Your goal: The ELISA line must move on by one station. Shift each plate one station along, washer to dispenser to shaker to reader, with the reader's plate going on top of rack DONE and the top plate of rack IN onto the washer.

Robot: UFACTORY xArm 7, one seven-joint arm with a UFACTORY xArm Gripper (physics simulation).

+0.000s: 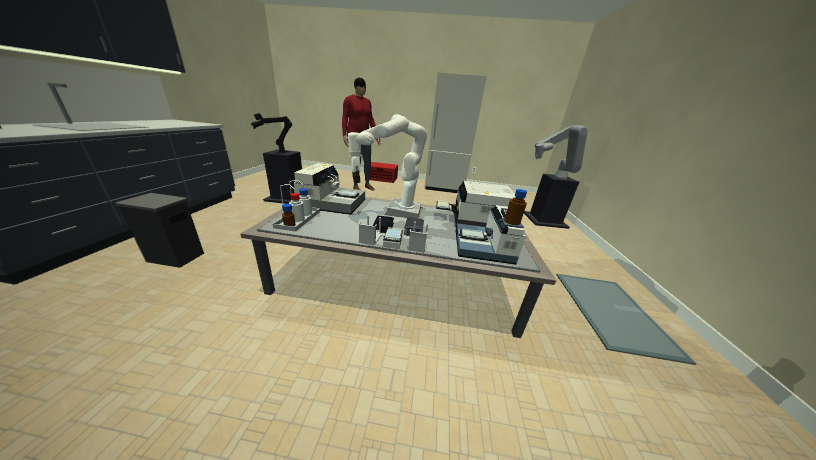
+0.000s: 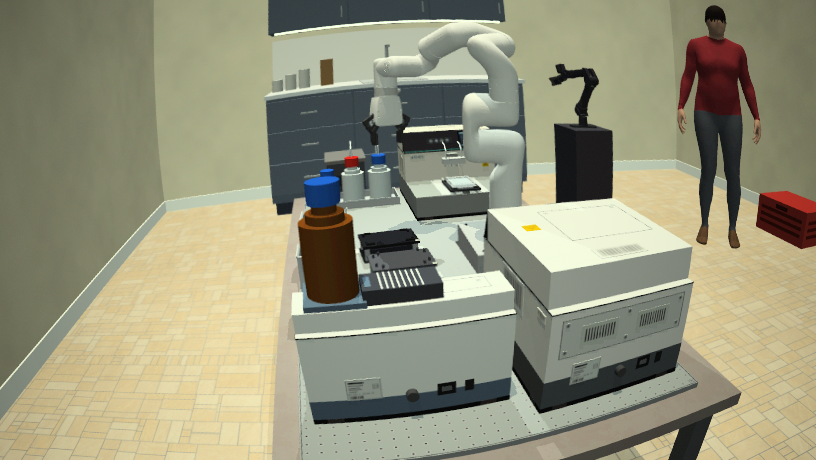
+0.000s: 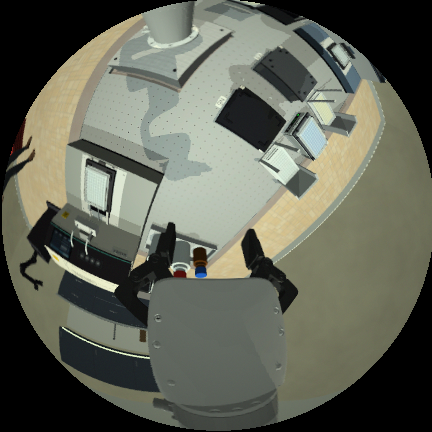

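Seen in the pictures: gripper, between the fingertips: (image 1: 357,181) (image 2: 387,144) (image 3: 210,233); arm's base, origin of its link: (image 1: 406,205).
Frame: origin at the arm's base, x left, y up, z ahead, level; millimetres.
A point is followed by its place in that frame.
Note:
My gripper (image 1: 356,177) @(x -324, y 238, z 267 mm) (image 2: 387,138) @(x -324, y 238, z 267 mm) (image 3: 210,233) @(x -324, y 238, z 267 mm) is open and empty, high above the bottles at the left end of the table. A pale plate (image 1: 346,193) @(x -479, y 55, z 12 mm) (image 2: 461,182) @(x -449, y 54, z -12 mm) (image 3: 97,185) @(x -457, y 53, z -5 mm) lies on the tray of the left machine with thin nozzles. Another plate (image 1: 473,234) @(x 451, y 27, z 446 mm) (image 3: 340,54) lies on the blue-based machine at the right. A light blue plate (image 1: 393,234) @(x -39, y 11, z 529 mm) (image 3: 309,135) @(x -52, y 15, z 484 mm) sits at the front middle between two grey upright holders (image 1: 367,233) @(x -188, y 19, z 566 mm) (image 1: 417,237) @(x 105, y 39, z 588 mm). A plate (image 1: 443,204) @(x 282, y 62, z 54 mm) lies beside the white box machine (image 1: 485,197) @(x 537, y 199, z 213 mm) at the back right. Rack names are too small to read surely.
Capped bottles (image 1: 288,216) @(x -710, y 26, z 469 mm) (image 2: 352,182) @(x -678, y 40, z 347 mm) (image 3: 199,257) @(x -696, y 14, z 425 mm) stand in a tray under the gripper. A large brown bottle (image 1: 515,210) @(x 604, y 258, z 578 mm) (image 2: 327,251) @(x 664, y 260, z 542 mm) stands on the right machine. A black platform (image 2: 388,237) @(x -129, y -6, z 316 mm) (image 3: 250,119) @(x -140, y -6, z 309 mm) and a dark grey one (image 2: 402,259) @(x 85, y 5, z 320 mm) (image 3: 286,74) @(x 48, y 5, z 314 mm) stand mid-table.

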